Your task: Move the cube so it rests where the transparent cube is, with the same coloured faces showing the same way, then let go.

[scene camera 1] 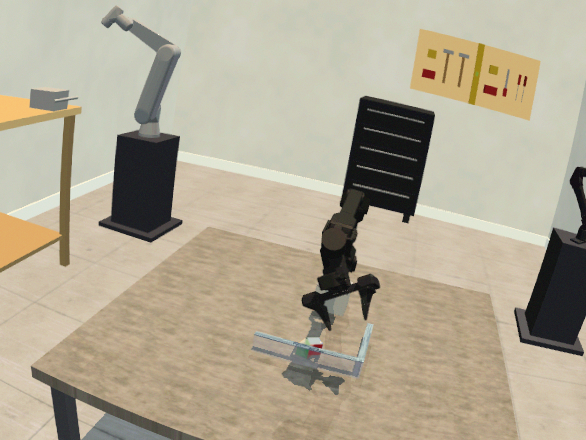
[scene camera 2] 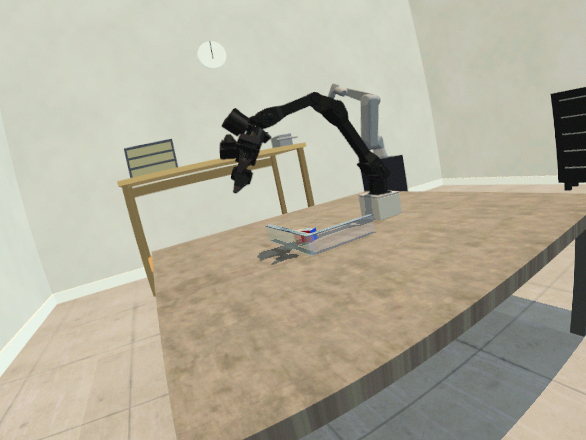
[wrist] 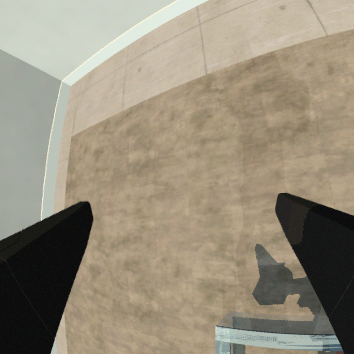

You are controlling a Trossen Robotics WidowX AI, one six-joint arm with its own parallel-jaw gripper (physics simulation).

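Observation:
A small cube sits on the table behind the clear walls. It shows white, red and green in scene camera 1, and red and blue in scene camera 2. The transparent cube cannot be told apart from it; pale tinted patches lie against it, seen through the wall. My gripper is open and empty, pointing down well above the table. In the wrist view the cube is mostly out of frame, with a trace of red at the bottom right edge.
Two low clear walls meet in a corner close around the cube. The arm's shadow falls beside them on the table. The arm's pale base block stands at the far end.

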